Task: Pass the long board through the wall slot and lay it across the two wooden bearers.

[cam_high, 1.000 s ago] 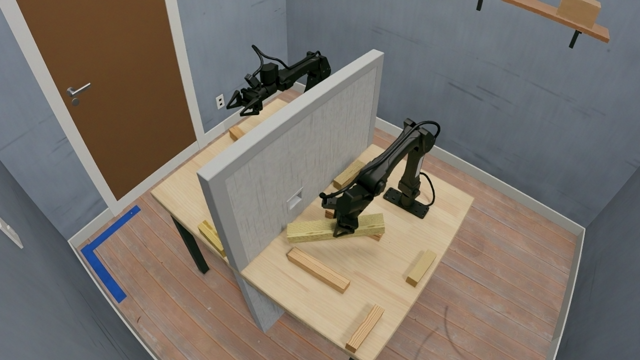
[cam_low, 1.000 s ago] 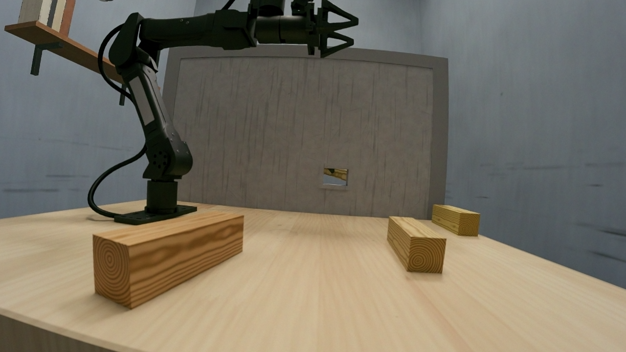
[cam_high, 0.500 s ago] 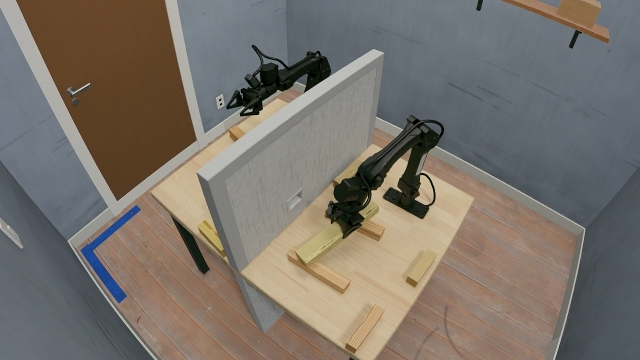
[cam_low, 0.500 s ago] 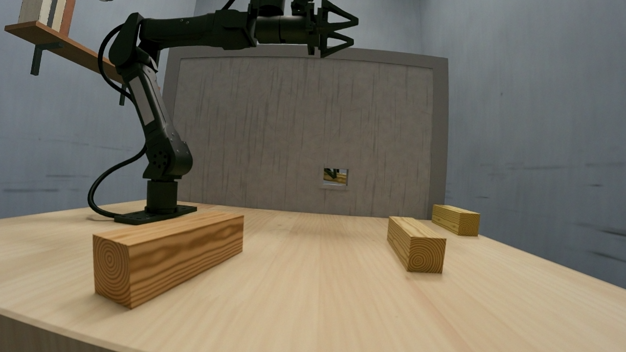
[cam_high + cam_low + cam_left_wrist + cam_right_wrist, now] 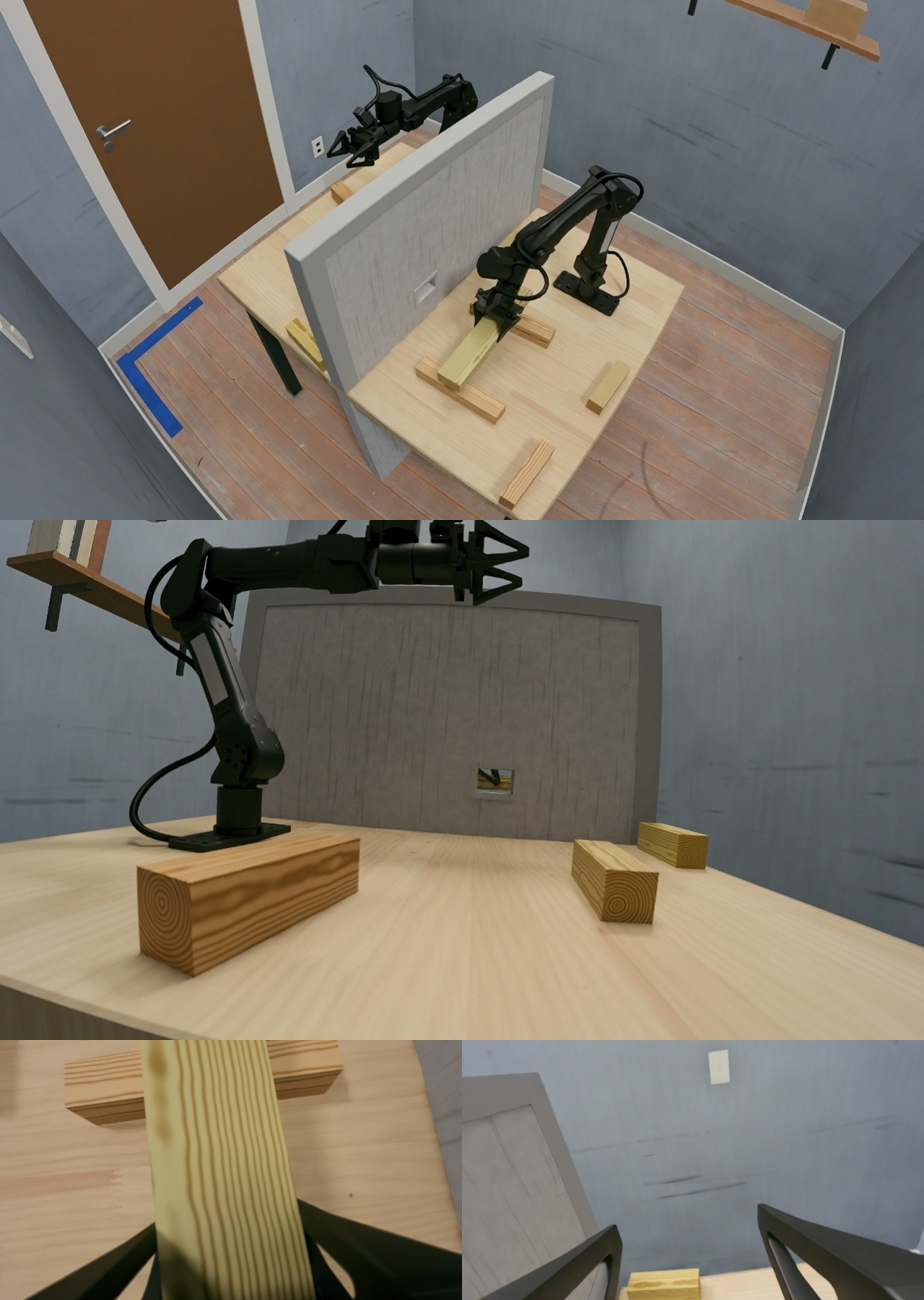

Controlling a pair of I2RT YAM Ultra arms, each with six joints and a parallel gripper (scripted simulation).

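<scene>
The wooden bearer lies 130 mm ahead of my left hand, 90 mm below it and 30 mm to the left of it. Round my left hand: thick block: 720 mm to the right, 140 mm behind, 80 mm below; long pale board: right at my left hand.
</scene>
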